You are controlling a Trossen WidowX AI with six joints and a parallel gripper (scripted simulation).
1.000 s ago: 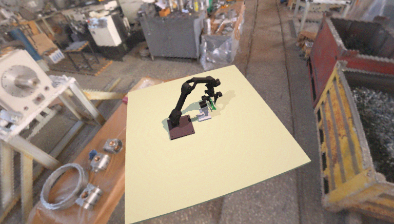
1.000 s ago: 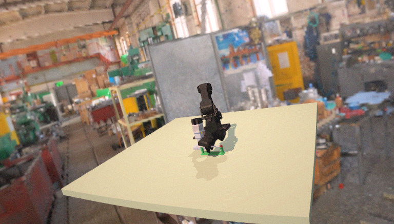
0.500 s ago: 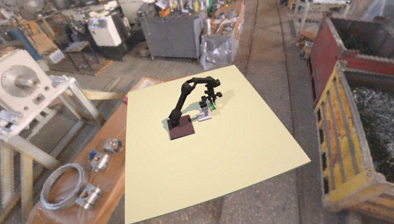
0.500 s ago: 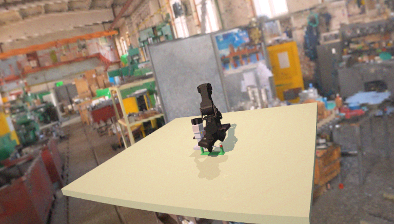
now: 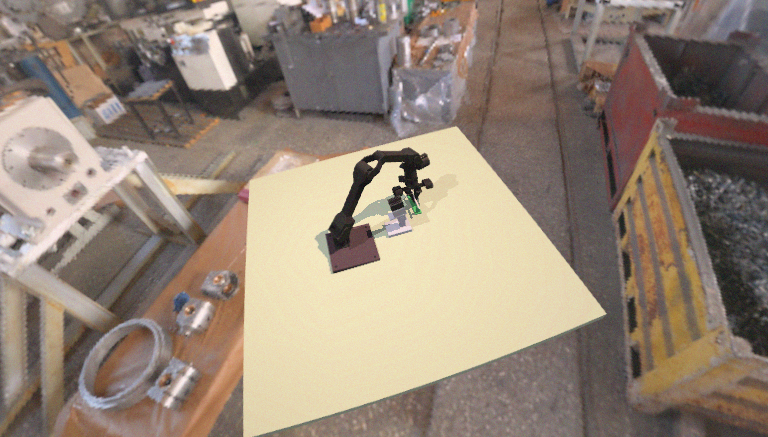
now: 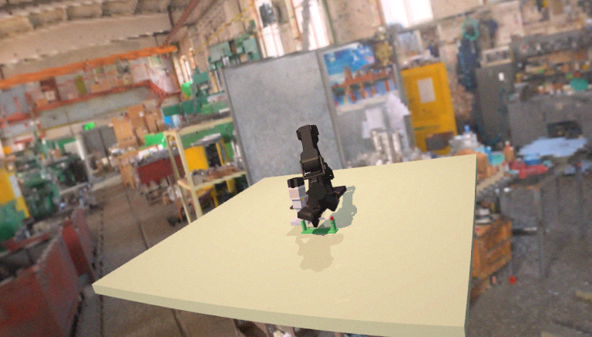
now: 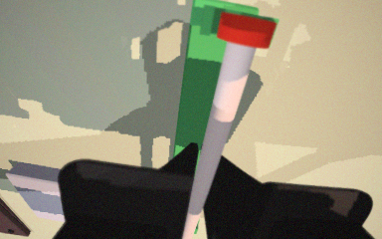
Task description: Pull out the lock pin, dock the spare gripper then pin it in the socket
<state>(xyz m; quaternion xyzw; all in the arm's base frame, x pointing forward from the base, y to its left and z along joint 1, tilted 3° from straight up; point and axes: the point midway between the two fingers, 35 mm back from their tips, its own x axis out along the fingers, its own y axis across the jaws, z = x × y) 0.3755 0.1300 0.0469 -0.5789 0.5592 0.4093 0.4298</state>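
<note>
The green cradle is 1 cm to the left of my gripper tip. Round my gripper tip: spare gripper (11 cm to the right, 11 cm above, 10 cm behind); then mount (11 cm to the right, 11 cm behind, 3 cm above).
</note>
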